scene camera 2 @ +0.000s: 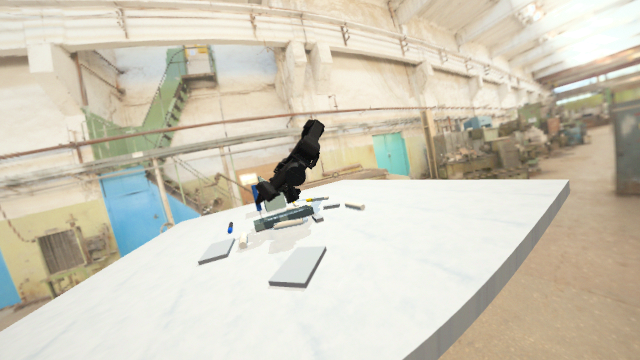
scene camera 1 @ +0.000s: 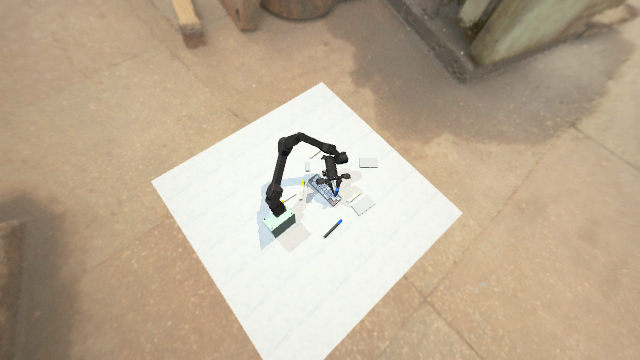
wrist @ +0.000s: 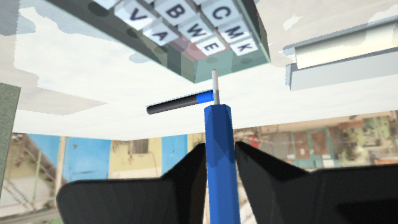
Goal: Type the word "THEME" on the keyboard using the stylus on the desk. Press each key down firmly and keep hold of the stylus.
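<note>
The gripper (scene camera 2: 257, 203) is in view, and the wrist view shows the gripper too (wrist: 220, 149).
</note>
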